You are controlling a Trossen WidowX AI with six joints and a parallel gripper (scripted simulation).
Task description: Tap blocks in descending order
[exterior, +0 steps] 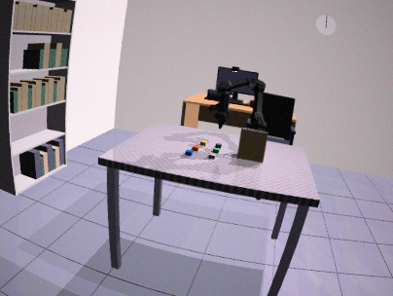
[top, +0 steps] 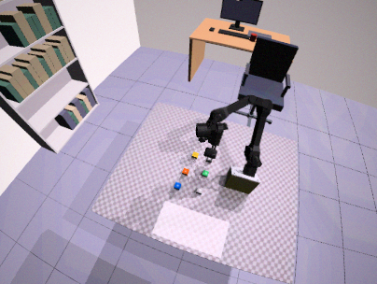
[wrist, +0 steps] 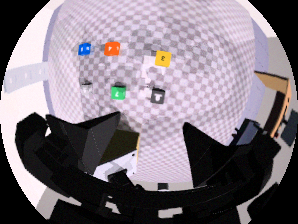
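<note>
My gripper tip is 1 cm to the left of the black block and 11 cm above it. The rest, counted from my gripper tip: yellow block: 9 cm ahead, 11 cm below; then green block: 1 cm behind, 9 cm to the left, 11 cm below; then orange block: 10 cm ahead, 13 cm to the left, 11 cm below.
</note>
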